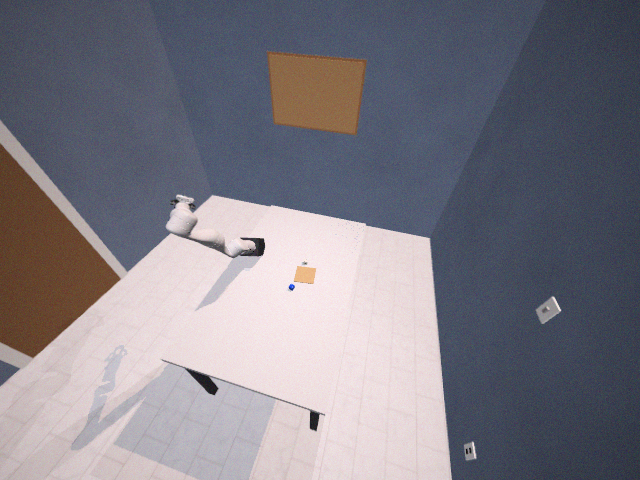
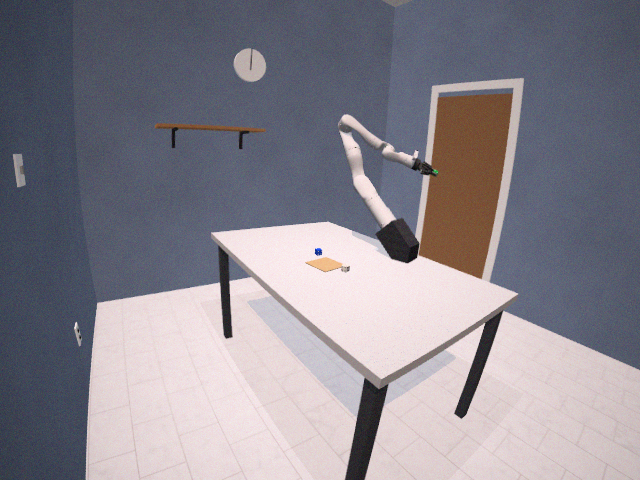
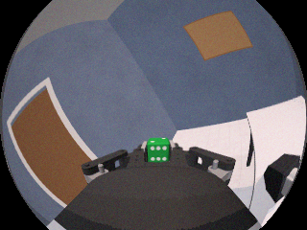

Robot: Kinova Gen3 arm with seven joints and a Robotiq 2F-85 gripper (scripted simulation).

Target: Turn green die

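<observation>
Now: hand 80 cm short of the tan mat, 46 cm above it and 9 cm to the left of it. From my hand the other things lie so: white die: 78 cm ahead, 45 cm below, 2 cm to the left; green die: 1 cm to the left; blue die: 73 cm ahead, 45 cm below, 22 cm to the right.
</observation>
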